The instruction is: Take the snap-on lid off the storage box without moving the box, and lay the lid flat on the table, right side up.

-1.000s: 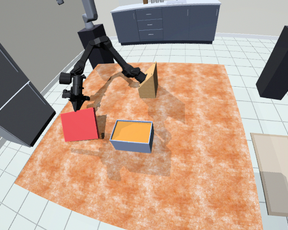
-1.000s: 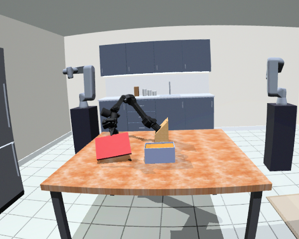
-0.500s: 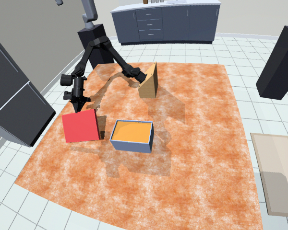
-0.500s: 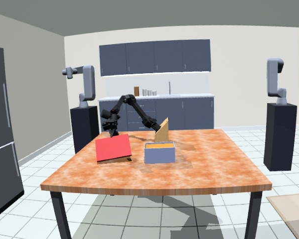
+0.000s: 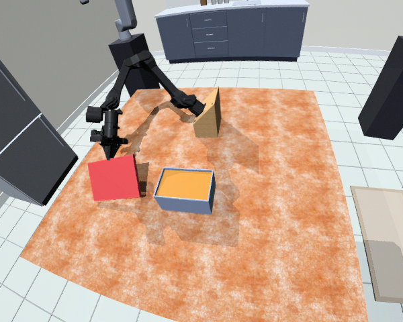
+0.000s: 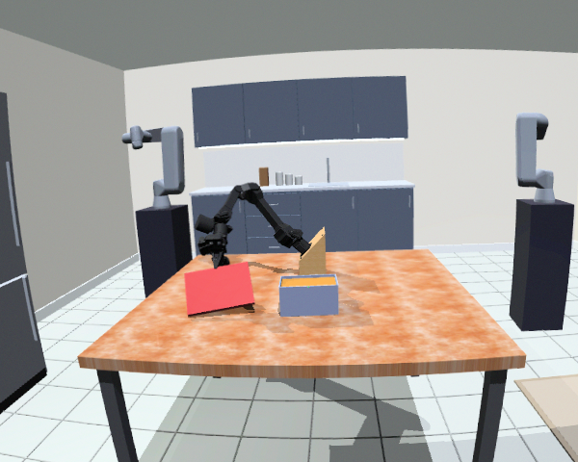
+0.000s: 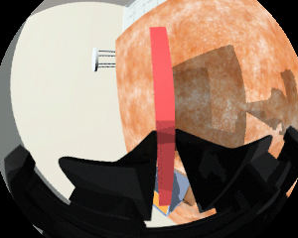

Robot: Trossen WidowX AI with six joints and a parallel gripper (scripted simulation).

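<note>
My gripper tip is now 6 cm short of the red lid, 3 cm to the right of it and 5 cm above it. Round my gripper tip: storage box (1 cm ahead, 35 cm to the left, 8 cm below).
</note>
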